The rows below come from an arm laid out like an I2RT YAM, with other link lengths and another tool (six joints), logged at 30 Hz.
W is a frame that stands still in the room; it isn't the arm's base.
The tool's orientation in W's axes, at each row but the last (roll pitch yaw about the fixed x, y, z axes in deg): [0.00, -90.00, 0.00]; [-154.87, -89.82, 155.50]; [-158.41, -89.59, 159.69]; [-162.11, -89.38, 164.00]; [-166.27, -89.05, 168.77]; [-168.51, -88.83, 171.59]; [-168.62, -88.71, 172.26]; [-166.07, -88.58, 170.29]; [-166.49, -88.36, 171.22]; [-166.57, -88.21, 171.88]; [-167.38, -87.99, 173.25]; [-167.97, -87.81, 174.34]
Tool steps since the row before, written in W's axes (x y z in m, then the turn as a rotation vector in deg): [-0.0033, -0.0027, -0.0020, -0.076, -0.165, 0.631]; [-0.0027, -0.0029, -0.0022, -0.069, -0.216, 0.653]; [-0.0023, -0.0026, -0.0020, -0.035, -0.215, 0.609]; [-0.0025, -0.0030, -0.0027, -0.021, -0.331, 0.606]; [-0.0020, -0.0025, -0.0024, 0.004, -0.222, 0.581]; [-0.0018, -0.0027, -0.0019, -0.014, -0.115, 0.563]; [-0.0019, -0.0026, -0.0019, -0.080, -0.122, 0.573]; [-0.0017, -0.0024, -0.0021, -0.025, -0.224, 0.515]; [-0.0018, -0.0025, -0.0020, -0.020, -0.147, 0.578]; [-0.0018, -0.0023, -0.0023, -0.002, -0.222, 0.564]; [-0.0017, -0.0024, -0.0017, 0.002, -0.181, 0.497]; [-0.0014, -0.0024, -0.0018, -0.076, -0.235, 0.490]
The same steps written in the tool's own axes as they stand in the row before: [-0.0020, -0.0027, 0.0033, 0.631, -0.165, 0.076]; [-0.0022, -0.0029, 0.0027, 0.653, -0.216, 0.070]; [-0.0020, -0.0025, 0.0024, 0.609, -0.216, 0.036]; [-0.0027, -0.0029, 0.0026, 0.605, -0.332, 0.026]; [-0.0024, -0.0024, 0.0021, 0.580, -0.224, -0.004]; [-0.0019, -0.0026, 0.0020, 0.563, -0.116, 0.009]; [-0.0019, -0.0025, 0.0021, 0.574, -0.119, 0.075]; [-0.0021, -0.0023, 0.0019, 0.515, -0.225, 0.029]; [-0.0020, -0.0023, 0.0021, 0.578, -0.149, 0.016]; [-0.0023, -0.0021, 0.0021, 0.563, -0.225, 0.005]; [-0.0016, -0.0022, 0.0020, 0.496, -0.184, 0.000]; [-0.0018, -0.0022, 0.0017, 0.492, -0.229, 0.083]
